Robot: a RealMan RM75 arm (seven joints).
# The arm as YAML. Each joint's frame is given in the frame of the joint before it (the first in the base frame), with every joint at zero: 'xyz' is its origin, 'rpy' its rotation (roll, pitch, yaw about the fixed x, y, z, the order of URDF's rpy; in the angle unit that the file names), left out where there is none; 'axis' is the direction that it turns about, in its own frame. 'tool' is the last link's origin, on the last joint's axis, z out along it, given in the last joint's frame.
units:
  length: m
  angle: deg
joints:
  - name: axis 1
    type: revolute
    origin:
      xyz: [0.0, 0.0, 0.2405]
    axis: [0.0, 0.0, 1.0]
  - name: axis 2
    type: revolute
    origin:
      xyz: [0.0, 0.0, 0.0]
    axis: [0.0, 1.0, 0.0]
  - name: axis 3
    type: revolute
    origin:
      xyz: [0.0, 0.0, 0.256]
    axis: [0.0, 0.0, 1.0]
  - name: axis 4
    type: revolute
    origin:
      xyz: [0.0, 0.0, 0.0]
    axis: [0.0, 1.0, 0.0]
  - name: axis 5
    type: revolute
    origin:
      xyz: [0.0, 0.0, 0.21]
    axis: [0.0, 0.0, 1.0]
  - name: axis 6
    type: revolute
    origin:
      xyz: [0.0, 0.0, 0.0]
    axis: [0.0, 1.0, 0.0]
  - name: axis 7
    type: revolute
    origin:
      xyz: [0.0, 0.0, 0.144]
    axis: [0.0, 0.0, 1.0]
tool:
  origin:
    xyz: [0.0, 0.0, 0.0]
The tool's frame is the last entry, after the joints.
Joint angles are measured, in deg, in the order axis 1, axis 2, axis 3, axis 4, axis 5, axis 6, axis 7. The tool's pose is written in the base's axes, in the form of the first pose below.
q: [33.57, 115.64, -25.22, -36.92, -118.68, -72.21, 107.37]
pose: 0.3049 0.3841 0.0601 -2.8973 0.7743 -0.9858
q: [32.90, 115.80, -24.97, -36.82, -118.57, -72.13, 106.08]
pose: 0.3094 0.3803 0.0592 -2.8812 0.7746 -0.9738
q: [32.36, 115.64, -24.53, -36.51, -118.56, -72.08, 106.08]
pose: 0.3143 0.3773 0.0603 -2.8832 0.7810 -0.9905
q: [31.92, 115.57, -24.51, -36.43, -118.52, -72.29, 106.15]
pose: 0.3170 0.3746 0.0604 -2.8885 0.7811 -1.0010
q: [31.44, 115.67, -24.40, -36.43, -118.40, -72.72, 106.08]
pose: 0.3190 0.3713 0.0597 -2.8981 0.7825 -1.0112
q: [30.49, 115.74, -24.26, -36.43, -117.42, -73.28, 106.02]
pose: 0.3226 0.3663 0.0604 -2.9146 0.7983 -1.0312
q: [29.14, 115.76, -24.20, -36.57, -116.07, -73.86, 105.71]
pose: 0.3280 0.3596 0.0626 -2.9246 0.8184 -1.0480
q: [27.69, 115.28, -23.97, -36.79, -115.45, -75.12, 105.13]
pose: 0.3350 0.3514 0.0679 -2.9224 0.8250 -1.0491
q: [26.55, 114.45, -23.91, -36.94, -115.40, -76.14, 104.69]
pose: 0.3420 0.3448 0.0745 -2.9081 0.8201 -1.0408
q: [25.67, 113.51, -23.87, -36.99, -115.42, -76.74, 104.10]
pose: 0.3484 0.3400 0.0818 -2.8830 0.8141 -1.0241
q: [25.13, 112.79, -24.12, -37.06, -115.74, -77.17, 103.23]
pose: 0.3526 0.3368 0.0864 -2.8555 0.7975 -0.9975
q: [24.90, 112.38, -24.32, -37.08, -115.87, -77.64, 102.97]
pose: 0.3539 0.3351 0.0887 -2.8493 0.7880 -0.9877
